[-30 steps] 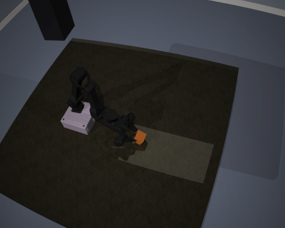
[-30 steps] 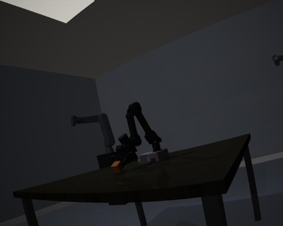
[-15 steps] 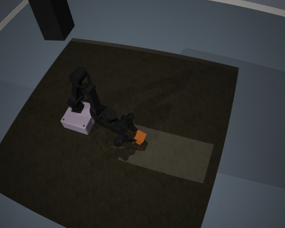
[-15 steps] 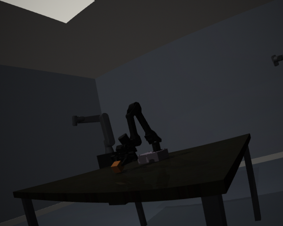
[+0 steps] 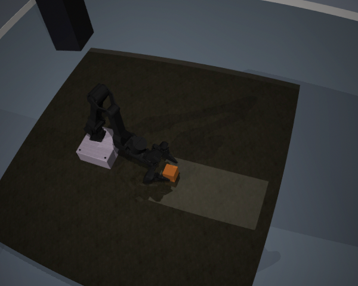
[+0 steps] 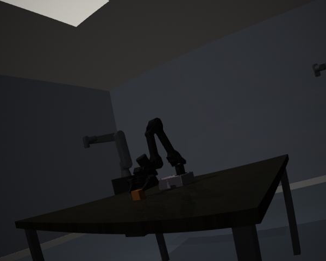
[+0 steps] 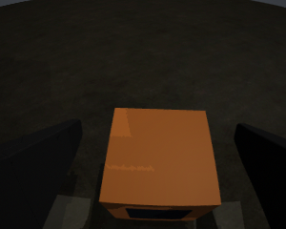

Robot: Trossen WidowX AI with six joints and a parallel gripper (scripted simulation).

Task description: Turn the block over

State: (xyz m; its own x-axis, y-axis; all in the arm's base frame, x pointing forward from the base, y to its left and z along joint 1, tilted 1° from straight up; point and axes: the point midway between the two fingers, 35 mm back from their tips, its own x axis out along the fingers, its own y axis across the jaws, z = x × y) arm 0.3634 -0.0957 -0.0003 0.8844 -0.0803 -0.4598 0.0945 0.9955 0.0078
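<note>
Right now my gripper tip is 30 mm past the orange block and 20 mm above it.
</note>
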